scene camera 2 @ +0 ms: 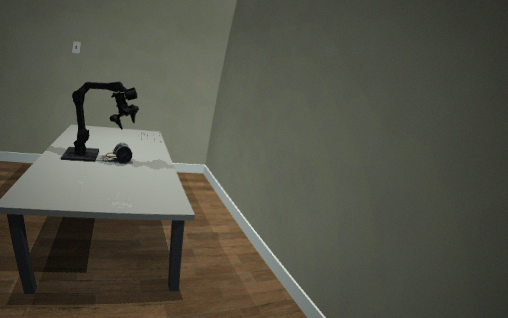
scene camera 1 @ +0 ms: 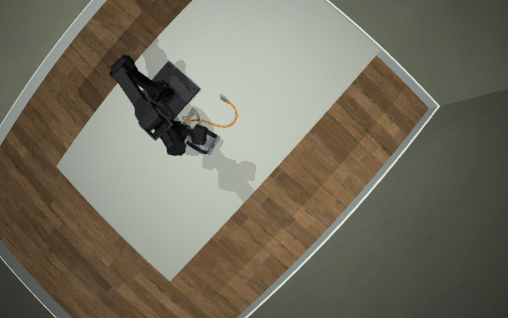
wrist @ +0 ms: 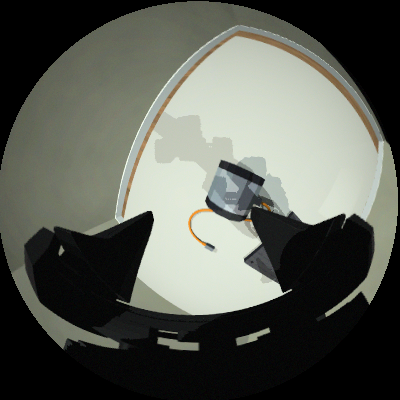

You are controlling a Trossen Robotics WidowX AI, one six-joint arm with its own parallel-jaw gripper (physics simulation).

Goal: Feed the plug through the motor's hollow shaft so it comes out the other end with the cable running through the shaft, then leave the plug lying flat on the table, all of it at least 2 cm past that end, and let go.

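Places are measured from the arm's base along level axes (x ahead, y left, z up), in millimetres.
Pixels of known places: gripper, fingertip midpoint: [scene camera 2: 128,126] [wrist: 202,213]; arm's base, origin of the base link: [scene camera 2: 79,153] [scene camera 1: 165,93].
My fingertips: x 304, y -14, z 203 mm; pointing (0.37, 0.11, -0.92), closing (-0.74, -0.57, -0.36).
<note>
Ahead of a thing's pixels: the offset from my fingertips to its top centre. "*": to the spot under its first point. Level surfaces: height alone.
The grey motor with black end caps @(9 mm right, 21 mm back, 117 mm down) [scene camera 1: 212,144] [scene camera 2: 123,153] [wrist: 235,189] lies on its side on the table. Its shaft opening cannot be made out. An orange cable @(* 169 mm left, 18 mm ahead, 213 mm down) [scene camera 1: 236,117] [wrist: 190,224] comes from the motor's side toward the arm's base, passes close by one black end cap and curves away over the table. The small grey plug @(188 mm left, 83 mm back, 205 mm down) [scene camera 1: 223,98] [wrist: 210,247] lies at its free end, apart from the motor. My gripper [scene camera 2: 127,125] [wrist: 202,213] is open and empty, high above the table and the motor. In scene camera 1 the arm partly covers the motor.
The arm's dark base plate [scene camera 1: 186,85] [scene camera 2: 90,155] [wrist: 256,257] is fixed to the table @(219 mm down) [scene camera 1: 300,65] [scene camera 2: 100,190] [wrist: 280,100] near the motor and cable. Thin grey leads show between the base plate and motor. The arm's shadow falls across the tabletop.
</note>
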